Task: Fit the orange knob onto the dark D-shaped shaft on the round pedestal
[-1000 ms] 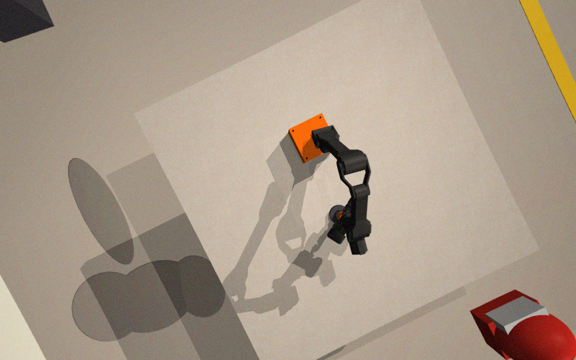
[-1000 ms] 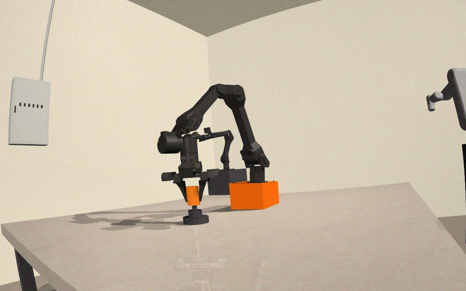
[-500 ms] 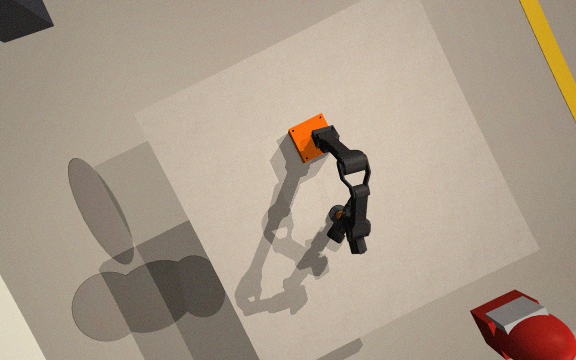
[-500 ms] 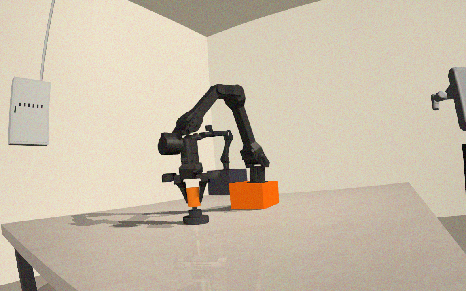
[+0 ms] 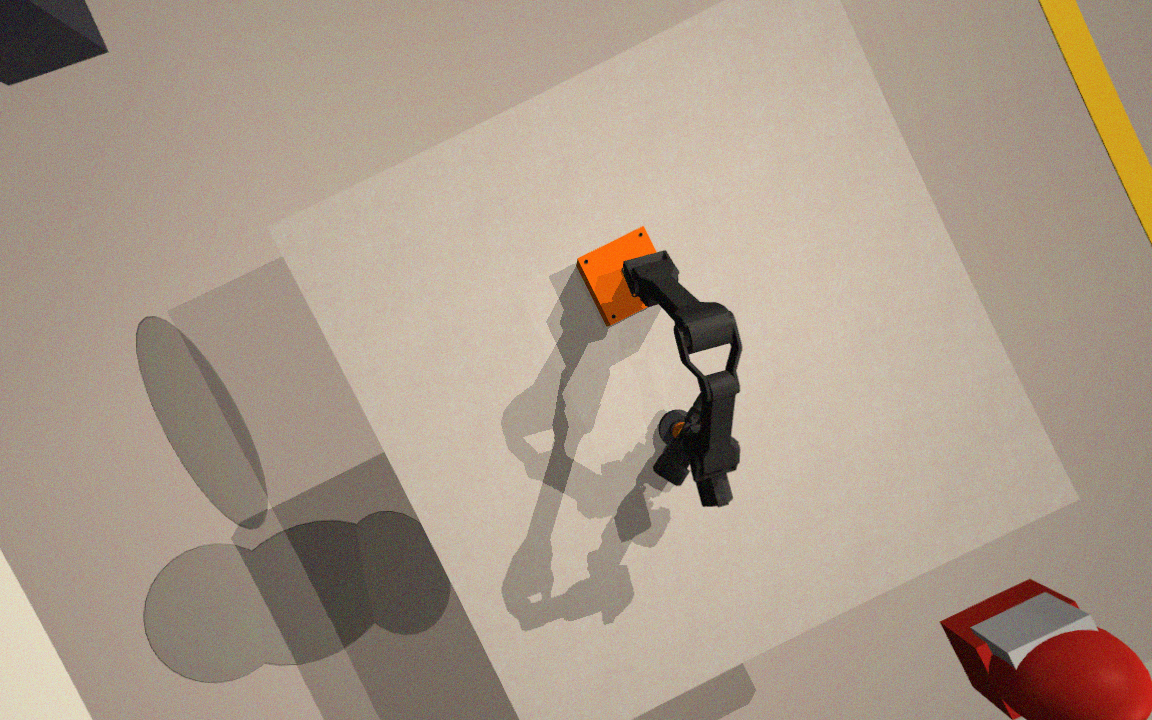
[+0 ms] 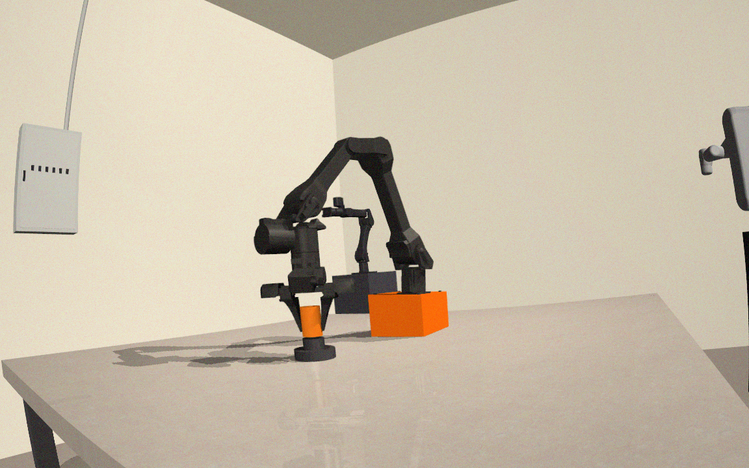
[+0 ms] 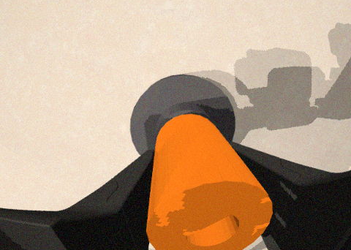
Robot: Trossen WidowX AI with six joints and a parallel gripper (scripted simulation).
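My gripper tip is now 20 mm below the orange knob. The rest, counted from my gripper tip: dark round pedestal: 30 mm below.
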